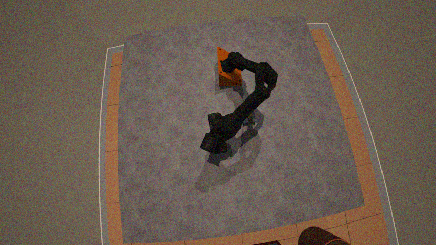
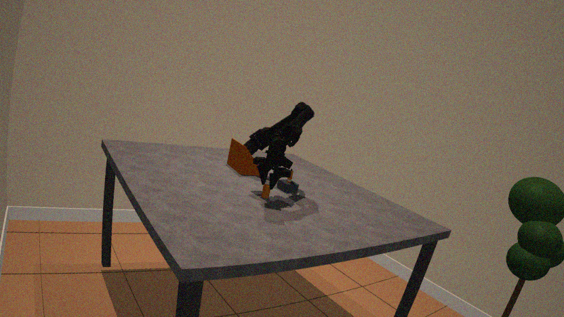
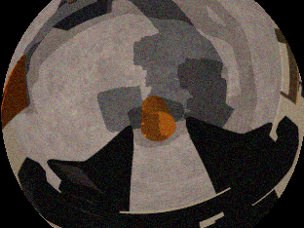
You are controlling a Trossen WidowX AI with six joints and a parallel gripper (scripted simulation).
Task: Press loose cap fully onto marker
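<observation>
My gripper tip is now 2 cm above the orange cap. The rest, counted from my gripper tip: dark grey holder block: 18 cm to the left, 7 cm behind, 2 cm below.
</observation>
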